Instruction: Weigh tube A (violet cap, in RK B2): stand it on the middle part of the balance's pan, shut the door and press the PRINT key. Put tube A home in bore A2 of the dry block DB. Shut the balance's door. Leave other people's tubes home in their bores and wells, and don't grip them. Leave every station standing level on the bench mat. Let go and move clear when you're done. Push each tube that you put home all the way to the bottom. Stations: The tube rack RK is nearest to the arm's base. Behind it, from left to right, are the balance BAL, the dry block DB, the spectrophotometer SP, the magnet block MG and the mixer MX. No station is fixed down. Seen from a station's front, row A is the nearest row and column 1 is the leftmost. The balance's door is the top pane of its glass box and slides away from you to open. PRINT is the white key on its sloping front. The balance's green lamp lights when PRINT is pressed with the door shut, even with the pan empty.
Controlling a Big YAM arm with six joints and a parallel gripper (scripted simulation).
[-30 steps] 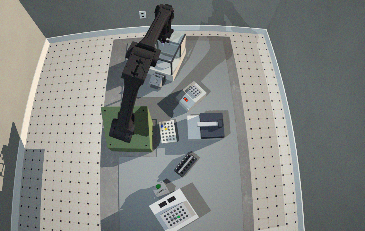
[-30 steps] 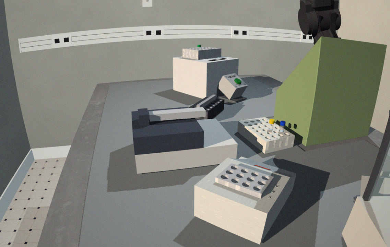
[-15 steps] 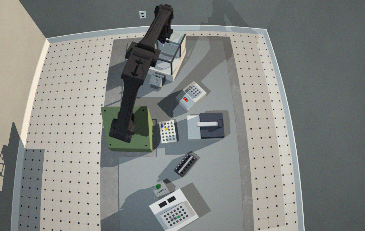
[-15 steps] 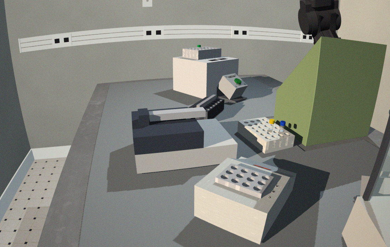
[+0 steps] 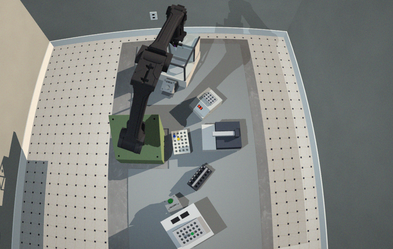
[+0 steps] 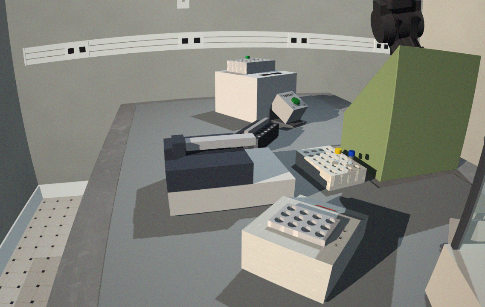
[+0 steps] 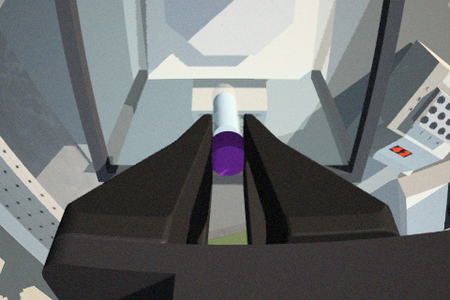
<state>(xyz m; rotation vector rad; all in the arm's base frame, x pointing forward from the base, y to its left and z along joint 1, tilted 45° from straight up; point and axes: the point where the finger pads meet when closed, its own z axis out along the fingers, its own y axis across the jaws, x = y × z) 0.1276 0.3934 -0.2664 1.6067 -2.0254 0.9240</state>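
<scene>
Now: hand 200 mm above the octagonal balance pan. Round my hand: tube rack RK: 440 mm to the right, 260 mm below, 70 mm ahead; dry block DB: 240 mm below, 210 mm to the right, 190 mm ahead; spectrophotometer SP: 400 mm to the right, 280 mm ahead, 210 mm below.
</scene>
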